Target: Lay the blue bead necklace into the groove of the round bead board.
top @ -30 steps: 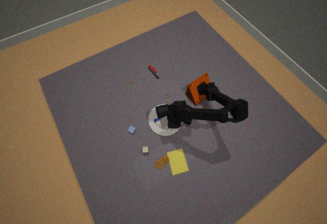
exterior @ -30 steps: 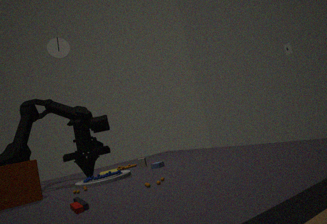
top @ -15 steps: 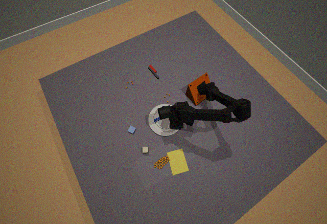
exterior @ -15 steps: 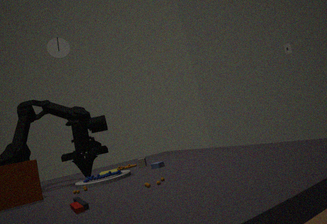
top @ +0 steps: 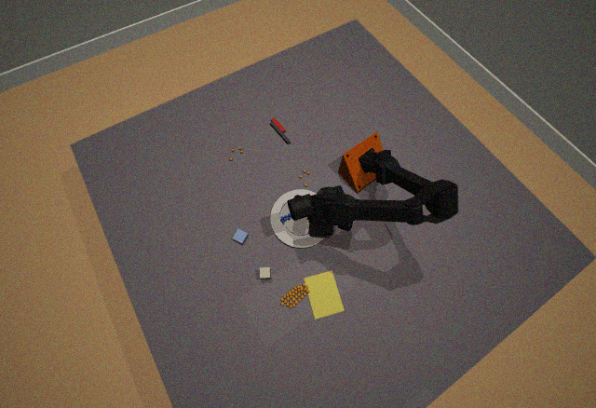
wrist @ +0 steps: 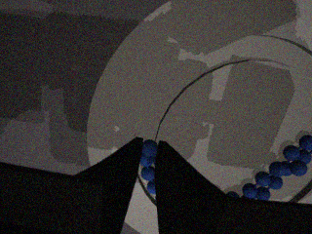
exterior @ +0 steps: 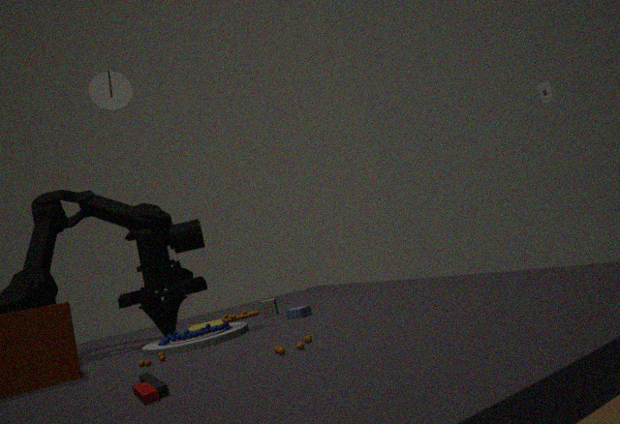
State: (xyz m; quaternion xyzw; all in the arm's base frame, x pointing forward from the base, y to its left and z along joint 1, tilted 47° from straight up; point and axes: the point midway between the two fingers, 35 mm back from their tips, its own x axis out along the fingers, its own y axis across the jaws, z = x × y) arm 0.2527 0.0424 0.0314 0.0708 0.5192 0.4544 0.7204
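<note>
Now: the round white bead board 40 mm ahead of my gripper tip, 50 mm to the right of it and 10 mm below it. From my gripper tip the other things lie so: cream cube (230 mm ahead, 20 mm to the left); yellow sheet (130 mm ahead, 180 mm to the left, 20 mm below); light blue cube (230 mm ahead, 120 mm to the right, 10 mm below).
</note>
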